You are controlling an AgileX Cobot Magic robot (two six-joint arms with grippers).
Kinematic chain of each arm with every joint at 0, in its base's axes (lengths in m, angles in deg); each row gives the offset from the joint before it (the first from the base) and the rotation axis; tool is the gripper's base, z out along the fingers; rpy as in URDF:
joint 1: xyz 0 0 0.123 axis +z
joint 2: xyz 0 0 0 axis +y
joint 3: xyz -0.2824 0 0.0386 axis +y
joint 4: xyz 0.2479 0 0.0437 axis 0.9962 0 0.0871
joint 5: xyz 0 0 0 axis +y
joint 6: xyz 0.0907 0 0.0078 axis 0.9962 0 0.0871
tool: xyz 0 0 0 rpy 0 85 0
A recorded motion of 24 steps. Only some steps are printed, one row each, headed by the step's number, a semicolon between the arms.
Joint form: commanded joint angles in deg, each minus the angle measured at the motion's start. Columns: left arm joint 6, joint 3, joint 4, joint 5, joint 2, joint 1; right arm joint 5, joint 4, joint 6, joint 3, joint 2, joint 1.
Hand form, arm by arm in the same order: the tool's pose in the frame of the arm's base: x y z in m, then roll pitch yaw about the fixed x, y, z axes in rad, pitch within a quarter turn. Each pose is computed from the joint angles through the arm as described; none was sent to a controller.
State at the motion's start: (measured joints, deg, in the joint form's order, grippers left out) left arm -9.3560 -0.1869 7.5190 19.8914 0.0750 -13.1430; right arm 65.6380 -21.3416 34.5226 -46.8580 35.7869 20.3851
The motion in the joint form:
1: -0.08 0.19 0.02 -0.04 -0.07 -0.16; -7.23 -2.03 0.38 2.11 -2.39 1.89
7: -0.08 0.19 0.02 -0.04 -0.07 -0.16; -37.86 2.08 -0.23 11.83 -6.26 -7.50
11: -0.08 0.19 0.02 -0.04 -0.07 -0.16; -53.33 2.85 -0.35 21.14 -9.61 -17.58
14: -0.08 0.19 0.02 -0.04 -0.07 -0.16; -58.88 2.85 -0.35 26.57 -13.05 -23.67
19: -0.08 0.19 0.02 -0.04 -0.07 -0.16; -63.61 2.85 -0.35 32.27 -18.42 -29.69
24: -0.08 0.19 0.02 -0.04 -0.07 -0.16; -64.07 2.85 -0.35 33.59 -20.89 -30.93
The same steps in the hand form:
1: 0.0529 -0.0083 0.1821 -3.0308 1.3129 3.0700; 0.0909 0.0040 0.3473 2.9950 0.9156 2.9089
7: 0.0529 -0.0083 0.1821 -3.0308 1.3129 3.0700; 0.1029 0.0091 0.3382 2.4121 1.1983 2.4411
11: 0.0529 -0.0083 0.1821 -3.0308 1.3129 3.0700; 0.1021 -0.0012 0.3125 2.0065 1.2722 1.9702
14: 0.0529 -0.0083 0.1821 -3.0308 1.3129 3.0700; 0.0944 -0.0089 0.2946 1.8157 1.2896 1.7117
19: 0.0529 -0.0083 0.1821 -3.0308 1.3129 3.0700; 0.0815 -0.0144 0.2761 1.5516 1.2968 1.3787
24: 0.0529 -0.0083 0.1821 -3.0308 1.3129 3.0700; 0.0756 -0.0149 0.2724 1.4499 1.2948 1.2617

